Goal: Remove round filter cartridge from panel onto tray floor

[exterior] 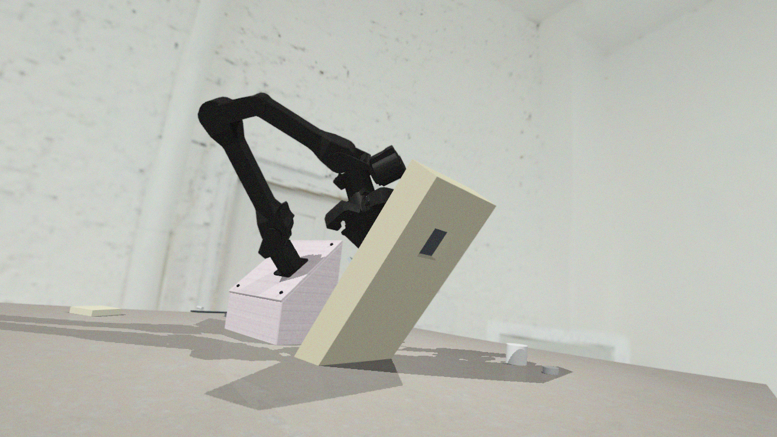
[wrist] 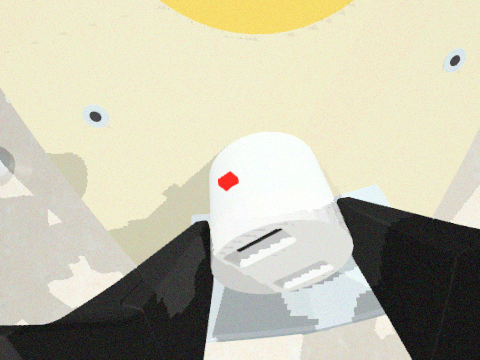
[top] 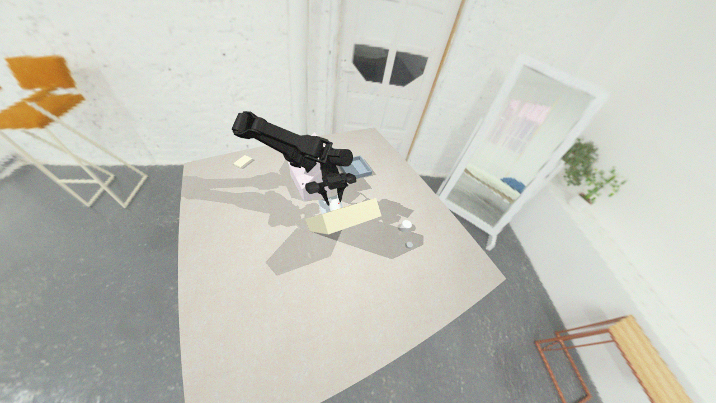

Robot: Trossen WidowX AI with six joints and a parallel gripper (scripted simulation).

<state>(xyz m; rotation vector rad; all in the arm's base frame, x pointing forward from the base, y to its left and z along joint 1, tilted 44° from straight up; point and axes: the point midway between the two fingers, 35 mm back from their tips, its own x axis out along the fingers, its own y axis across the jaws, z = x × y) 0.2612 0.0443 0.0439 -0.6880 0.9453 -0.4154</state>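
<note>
My gripper tip is 40 mm short of the cream service panel, 10 mm to the left of it and 20 mm above it. Also, from my gripper tip: cream pad (620 mm behind, 300 mm to the right, 180 mm below); then white filter cartridge (right at my gripper tip); then blue tray (330 mm behind, 280 mm to the left, 170 mm below).
</note>
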